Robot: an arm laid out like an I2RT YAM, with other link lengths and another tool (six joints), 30 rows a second.
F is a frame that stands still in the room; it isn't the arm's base.
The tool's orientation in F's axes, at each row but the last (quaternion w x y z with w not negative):
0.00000 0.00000 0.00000 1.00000
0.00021 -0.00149 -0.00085 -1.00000
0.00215 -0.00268 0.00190 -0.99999
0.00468 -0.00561 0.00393 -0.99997
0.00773 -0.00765 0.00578 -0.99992
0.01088 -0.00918 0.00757 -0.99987
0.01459 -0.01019 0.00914 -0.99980
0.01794 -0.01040 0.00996 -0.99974
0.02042 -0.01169 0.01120 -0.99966
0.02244 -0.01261 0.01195 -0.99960
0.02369 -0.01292 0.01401 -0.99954
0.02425 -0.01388 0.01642 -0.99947
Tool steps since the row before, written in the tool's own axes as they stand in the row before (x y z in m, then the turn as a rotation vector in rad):
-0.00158 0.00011 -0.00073 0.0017 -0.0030 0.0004
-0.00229 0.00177 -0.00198 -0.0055 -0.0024 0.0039
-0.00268 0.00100 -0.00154 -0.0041 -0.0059 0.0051
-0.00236 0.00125 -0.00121 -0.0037 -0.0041 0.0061
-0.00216 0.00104 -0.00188 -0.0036 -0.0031 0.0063
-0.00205 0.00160 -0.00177 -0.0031 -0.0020 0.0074
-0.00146 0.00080 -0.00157 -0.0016 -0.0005 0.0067
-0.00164 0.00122 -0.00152 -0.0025 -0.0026 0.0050
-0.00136 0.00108 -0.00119 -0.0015 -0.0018 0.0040
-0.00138 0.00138 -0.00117 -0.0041 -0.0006 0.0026
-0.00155 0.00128 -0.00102 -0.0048 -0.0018 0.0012
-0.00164 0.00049 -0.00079 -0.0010 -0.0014 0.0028
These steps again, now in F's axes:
0.00158 -0.00011 -0.00073 -0.0017 0.0030 0.0004
0.00228 -0.00177 -0.00198 0.0055 0.0024 0.0039
0.00268 -0.00098 -0.00156 0.0041 0.0059 0.0051
0.00236 -0.00122 -0.00125 0.0037 0.0041 0.0061
0.00215 -0.00098 -0.00192 0.0036 0.0031 0.0063
0.00205 -0.00153 -0.00183 0.0032 0.0020 0.0074
0.00145 -0.00073 -0.00161 0.0017 0.0004 0.0067
0.00165 -0.00113 -0.00158 0.0025 0.0026 0.0050
0.00137 -0.00100 -0.00125 0.0015 0.0018 0.0040
0.00141 -0.00129 -0.00124 0.0041 0.0007 0.0025
0.00158 -0.00118 -0.00109 0.0047 0.0020 0.0011
0.00164 -0.00038 -0.00085 0.0010 0.0014 0.0028

